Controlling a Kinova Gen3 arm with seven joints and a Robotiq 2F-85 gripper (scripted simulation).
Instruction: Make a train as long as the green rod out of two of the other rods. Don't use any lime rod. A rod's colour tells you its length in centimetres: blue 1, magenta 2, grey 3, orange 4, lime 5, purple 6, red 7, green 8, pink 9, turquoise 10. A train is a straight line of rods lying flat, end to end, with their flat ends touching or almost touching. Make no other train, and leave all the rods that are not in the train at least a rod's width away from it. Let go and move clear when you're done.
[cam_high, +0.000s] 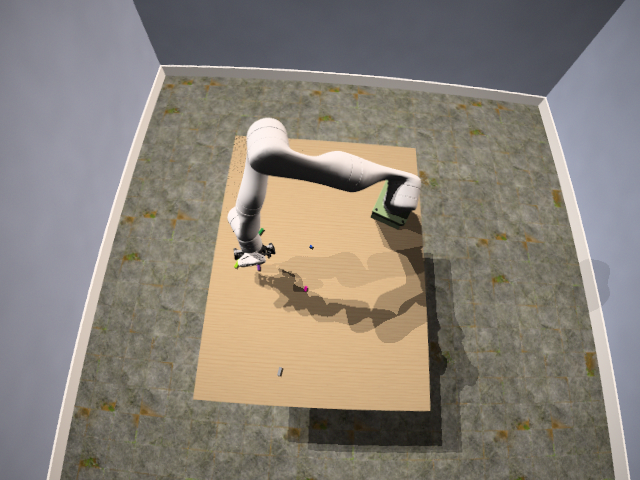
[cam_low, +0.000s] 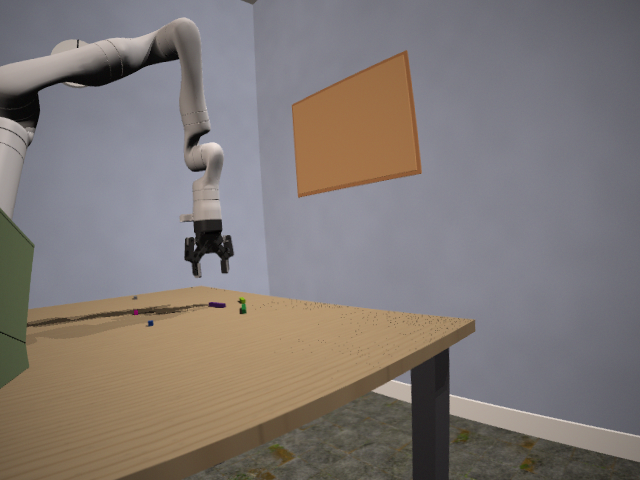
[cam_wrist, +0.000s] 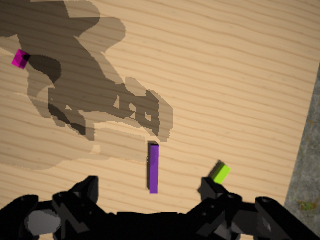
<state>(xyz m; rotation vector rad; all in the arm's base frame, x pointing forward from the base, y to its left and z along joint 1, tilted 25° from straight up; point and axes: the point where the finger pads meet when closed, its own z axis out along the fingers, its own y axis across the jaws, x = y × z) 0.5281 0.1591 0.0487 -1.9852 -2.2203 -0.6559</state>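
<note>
The purple rod lies 80 mm below my hand and 10 mm to the right of it. The rest, counted from my hand: lime rod: 80 mm below, 80 mm ahead, 10 mm to the right; then green rod: 120 mm to the right, 80 mm below, 10 mm ahead; then magenta rod: 180 mm behind, 100 mm to the left, 80 mm below.
</note>
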